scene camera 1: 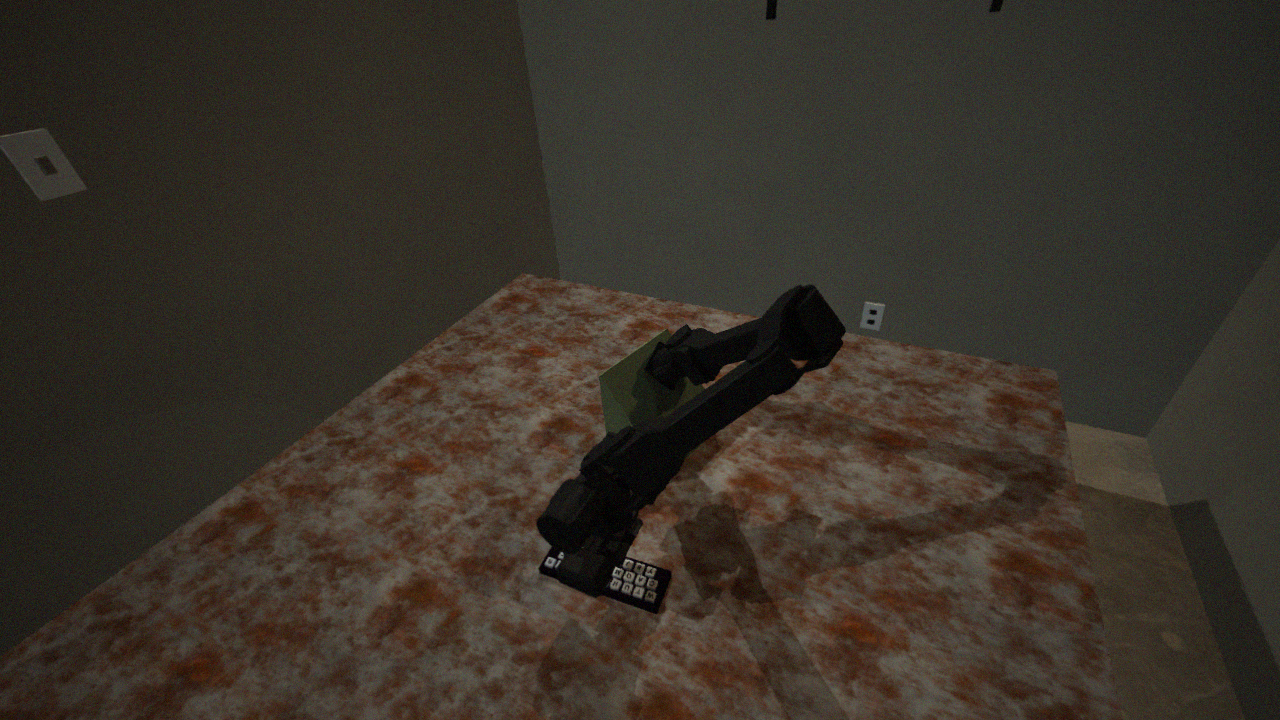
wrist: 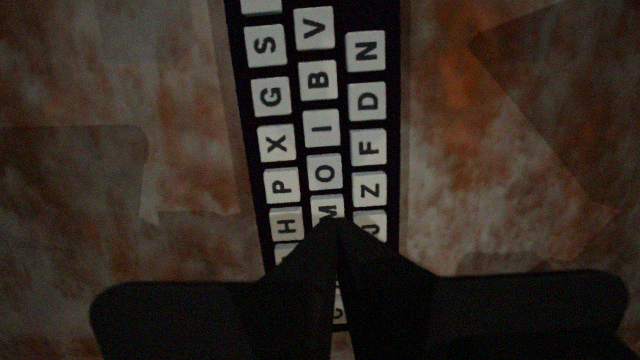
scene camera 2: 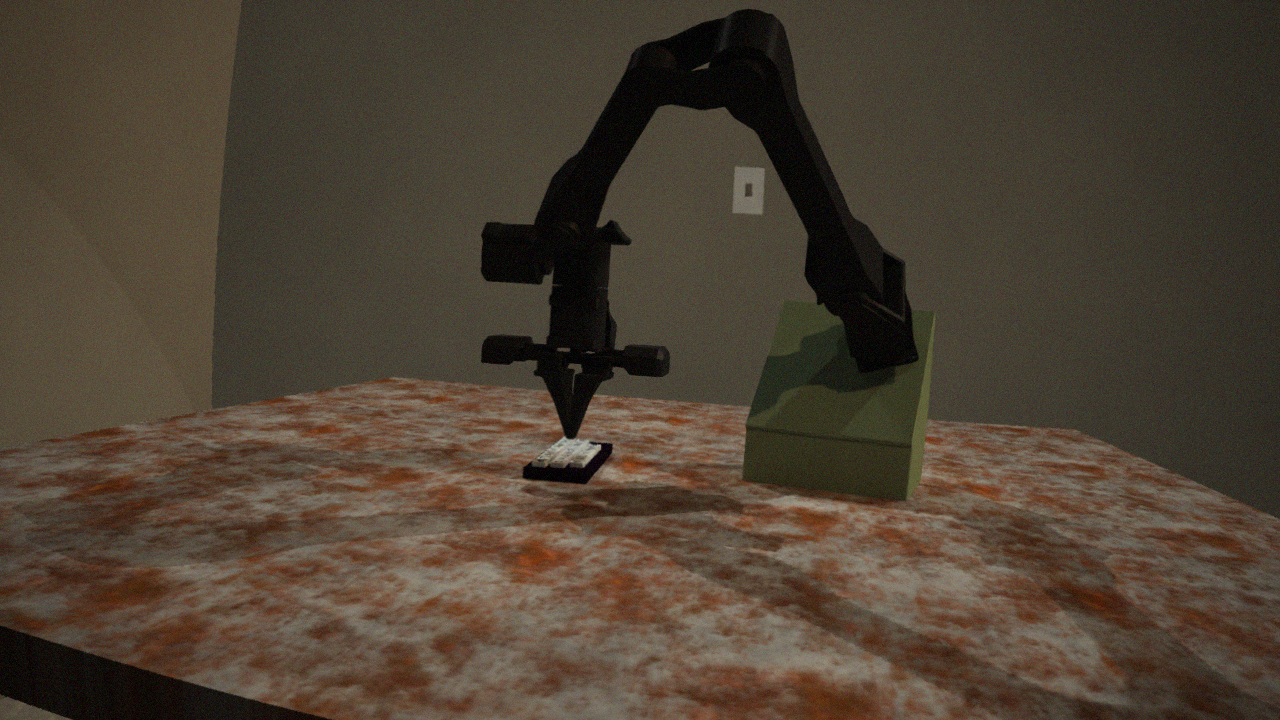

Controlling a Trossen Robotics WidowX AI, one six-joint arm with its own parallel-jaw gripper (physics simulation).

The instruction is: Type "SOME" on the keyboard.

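Places are measured from the arm's base along level axes (x ahead, y left, z up), in centimetres.
Pixels of known places: gripper, between the fingertips: (scene camera 1: 616, 564) (wrist: 334, 229) (scene camera 2: 570, 438); arm's base, origin of its link: (scene camera 1: 665, 366) (scene camera 2: 882, 344).
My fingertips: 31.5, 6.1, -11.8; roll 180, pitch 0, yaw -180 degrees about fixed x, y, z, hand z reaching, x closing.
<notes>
For each thing: its top centre in the pictures, then the offset to it from my fingertips, as dx, dy, dz. Level surfaces: height alone.
- small black keyboard, centre of its top: (wrist: 324, 162) (scene camera 2: 572, 449) (scene camera 1: 603, 567) +0.3, -2.1, -1.5
- S key, centre of its top: (wrist: 264, 46) +2.4, -6.3, -1.5
- O key, centre of its top: (wrist: 325, 173) +0.3, -1.6, -1.5
- M key, centre of its top: (wrist: 327, 214) (scene camera 1: 617, 572) +0.2, +0.1, -1.5
- grey table, height of its surface: dz -3.1
- Neighbouring keys H, centre of its top: (wrist: 286, 226) (scene camera 1: 615, 583) +1.9, +0.7, -1.5
- J, centre of its top: (wrist: 370, 229) (scene camera 1: 628, 563) -1.6, +0.9, -1.5
- P, centre of its top: (wrist: 281, 187) +2.0, -1.1, -1.5
A small black keyboard (scene camera 1: 664, 591) (scene camera 2: 556, 477) (wrist: 395, 150) with white letter keys lies flat on the table. In the wrist view the S key (wrist: 265, 45), the O key (wrist: 325, 172) and the M key (wrist: 327, 204) show. My gripper (scene camera 2: 571, 435) (wrist: 334, 229) is shut, with nothing between its fingers, and points straight down. Its tips overlap the lower part of the M key in the wrist view and are at or very close to the key tops. Whether they touch is too small to tell. The fingers hide the E key, if it lies beneath them. In scene camera 1 the arm hides the fingertips.
The keyboard lies on a mottled orange and grey table (scene camera 1: 358, 501) (scene camera 2: 447, 608). A green block with a sloping top (scene camera 1: 617, 394) (scene camera 2: 827, 461) stands by the arm's base. Neighbouring keys H (wrist: 286, 225), J (wrist: 370, 227) and P (wrist: 282, 185) surround the fingertips.
</notes>
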